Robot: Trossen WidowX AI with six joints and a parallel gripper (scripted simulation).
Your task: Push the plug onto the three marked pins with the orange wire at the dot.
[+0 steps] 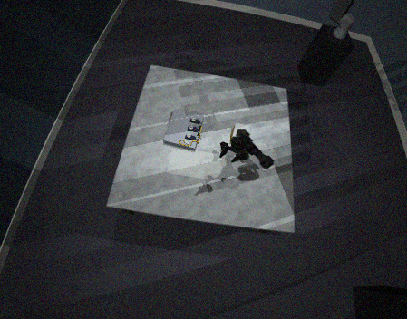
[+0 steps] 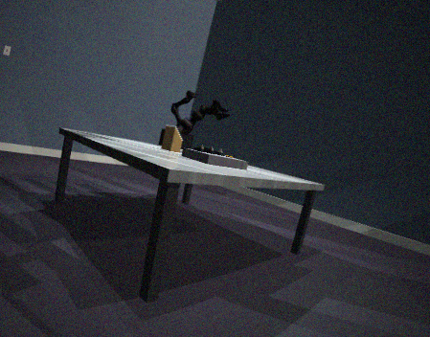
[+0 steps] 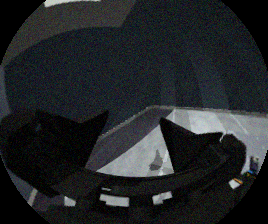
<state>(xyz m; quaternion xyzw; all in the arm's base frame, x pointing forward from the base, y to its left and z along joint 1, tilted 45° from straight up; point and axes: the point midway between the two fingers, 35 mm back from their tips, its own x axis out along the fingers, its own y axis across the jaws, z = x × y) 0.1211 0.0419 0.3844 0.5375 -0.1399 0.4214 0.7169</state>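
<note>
Right now the grey holder plate is 380 mm to the right of my gripper tip, 330 mm below it and 300 mm ahead of it.
</note>
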